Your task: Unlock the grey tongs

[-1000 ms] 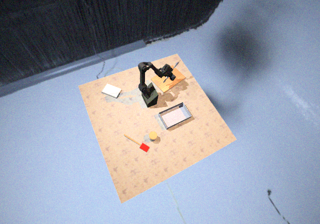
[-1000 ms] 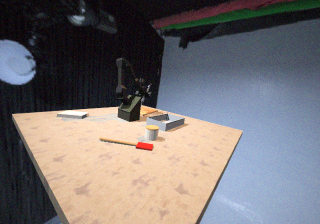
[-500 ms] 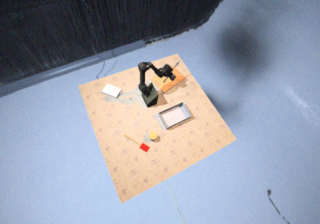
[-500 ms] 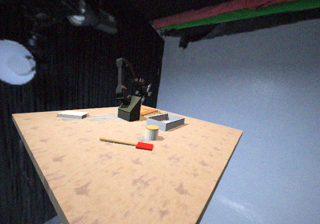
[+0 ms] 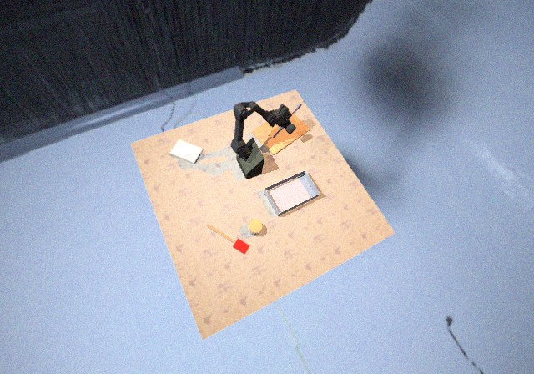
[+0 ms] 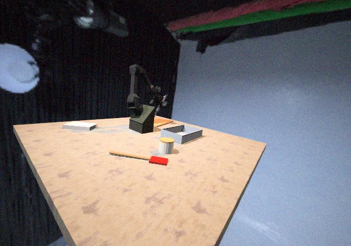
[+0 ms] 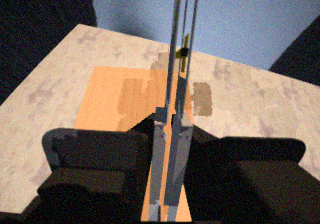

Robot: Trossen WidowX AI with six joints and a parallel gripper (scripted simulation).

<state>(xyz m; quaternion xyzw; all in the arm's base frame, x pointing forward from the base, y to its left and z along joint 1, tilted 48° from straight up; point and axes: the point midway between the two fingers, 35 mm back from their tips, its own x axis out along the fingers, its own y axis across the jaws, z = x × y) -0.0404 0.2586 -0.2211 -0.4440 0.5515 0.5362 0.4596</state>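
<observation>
The wooden board is 40 mm behind my gripper tip, 10 mm to the right of it and 140 mm below it. From my gripper tip the other things lie so: white flat slab 220 mm behind, 670 mm to the right, 140 mm below; then yellow lock piece 10 mm to the left, 70 mm above; then roasting tin 400 mm ahead, 240 mm to the right, 120 mm below.
</observation>
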